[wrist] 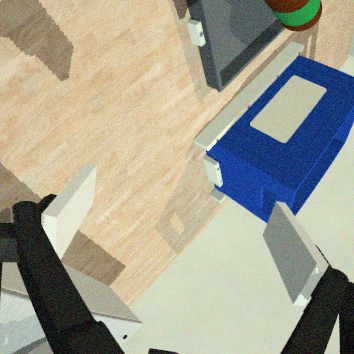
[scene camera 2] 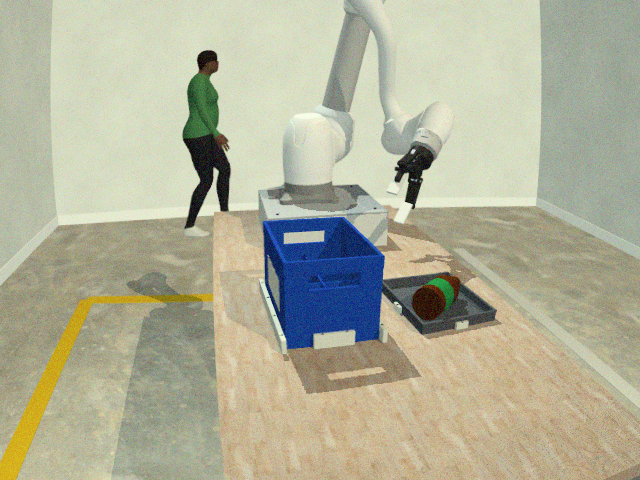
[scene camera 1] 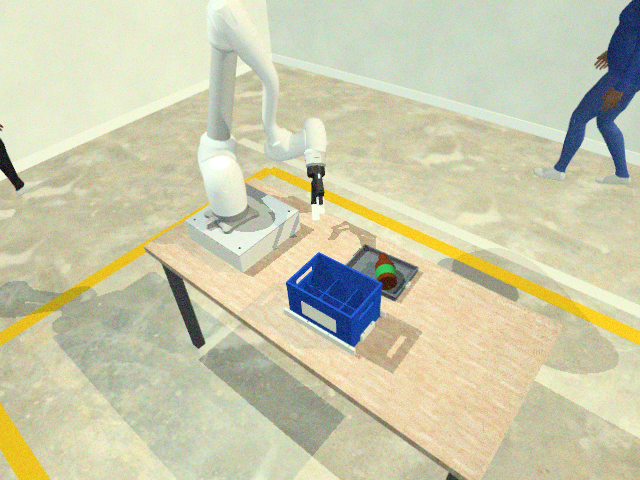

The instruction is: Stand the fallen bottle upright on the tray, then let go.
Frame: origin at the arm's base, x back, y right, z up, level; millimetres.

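Where they show: gripper, fingertip midpoint: (wrist: 184, 202) (scene camera 2: 395, 208) (scene camera 1: 318, 217); arm's base, origin of the base link: (scene camera 2: 308, 196) (scene camera 1: 231, 215).
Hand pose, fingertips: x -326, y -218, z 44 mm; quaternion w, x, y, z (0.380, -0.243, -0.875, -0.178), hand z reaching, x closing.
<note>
Each offset is from my fingertips to the centre of the thing.
A brown bottle {dx -323, dy -51, dz -107 mm} (scene camera 1: 387, 279) (scene camera 2: 428, 302) with a green band lies on its side on the dark grey tray (scene camera 1: 405, 293) (scene camera 2: 480, 306) (wrist: 213, 75). In the wrist view, part of the bottle (wrist: 296, 13) shows at the top edge. My gripper (scene camera 1: 317, 211) (scene camera 2: 399, 200) (wrist: 184, 202) is open, with its white finger pads far apart and no object between them. It hangs above the table near the robot base, behind the tray and away from the bottle.
A blue crate {dx -326, dy +227, dz -62 mm} (scene camera 1: 330, 294) (scene camera 2: 330, 299) (wrist: 240, 175) with compartments stands beside the tray, between white guide strips. The robot's metal base box (scene camera 1: 248, 248) (scene camera 2: 361, 227) stands at the table's rear. People stand beyond the table.
</note>
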